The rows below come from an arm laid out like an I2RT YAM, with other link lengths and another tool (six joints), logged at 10 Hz.
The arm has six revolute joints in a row. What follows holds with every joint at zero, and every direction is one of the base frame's. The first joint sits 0.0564 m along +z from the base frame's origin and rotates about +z. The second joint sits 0.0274 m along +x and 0.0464 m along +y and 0.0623 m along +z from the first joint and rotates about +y. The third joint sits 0.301 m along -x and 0.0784 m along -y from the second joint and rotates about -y. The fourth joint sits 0.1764 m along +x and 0.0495 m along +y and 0.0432 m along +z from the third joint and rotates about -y. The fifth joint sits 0.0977 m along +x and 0.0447 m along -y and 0.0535 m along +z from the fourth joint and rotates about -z. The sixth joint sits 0.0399 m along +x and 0.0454 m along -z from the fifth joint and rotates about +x. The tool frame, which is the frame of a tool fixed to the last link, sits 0.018 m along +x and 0.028 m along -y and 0.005 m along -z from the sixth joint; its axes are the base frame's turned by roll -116.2, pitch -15.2 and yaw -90 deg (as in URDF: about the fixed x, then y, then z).
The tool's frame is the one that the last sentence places.
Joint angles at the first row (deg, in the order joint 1, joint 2, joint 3, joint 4, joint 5, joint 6):
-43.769 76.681 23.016 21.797 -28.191 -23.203
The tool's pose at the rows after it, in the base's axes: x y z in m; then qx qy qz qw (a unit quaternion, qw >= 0):
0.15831, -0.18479, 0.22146, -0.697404, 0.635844, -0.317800, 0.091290
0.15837, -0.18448, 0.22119, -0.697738, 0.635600, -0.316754, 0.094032
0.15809, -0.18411, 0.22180, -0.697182, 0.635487, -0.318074, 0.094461
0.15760, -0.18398, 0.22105, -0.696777, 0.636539, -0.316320, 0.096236
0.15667, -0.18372, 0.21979, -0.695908, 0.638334, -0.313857, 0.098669
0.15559, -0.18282, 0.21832, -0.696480, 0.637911, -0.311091, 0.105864
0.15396, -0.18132, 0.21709, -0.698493, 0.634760, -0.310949, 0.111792
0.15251, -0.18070, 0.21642, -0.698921, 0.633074, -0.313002, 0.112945
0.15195, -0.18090, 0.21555, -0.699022, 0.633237, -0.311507, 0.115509
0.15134, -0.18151, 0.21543, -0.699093, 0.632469, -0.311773, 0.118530
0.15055, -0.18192, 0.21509, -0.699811, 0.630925, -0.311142, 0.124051
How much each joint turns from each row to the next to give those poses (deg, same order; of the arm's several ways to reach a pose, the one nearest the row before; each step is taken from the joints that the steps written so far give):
0.010 -0.004 -0.034 -0.143 -0.270 0.087
-0.009 0.006 -0.042 0.010 -0.286 0.170
0.022 -0.202 -0.043 0.042 0.009 0.095
-0.102 0.024 -0.123 0.008 -0.177 0.170
-0.165 0.025 -0.267 0.102 -0.231 0.263
-0.267 -0.032 -0.421 0.238 -0.932 0.334
-0.300 -0.221 -0.659 0.444 -1.049 -0.057
-0.258 -0.133 -0.570 0.608 -0.420 -0.183
-0.250 0.130 -0.141 0.112 -0.444 0.043
-0.383 0.094 -0.049 0.160 -0.635 -0.037
-0.484 0.086 -0.069 0.090 -1.021 -0.006

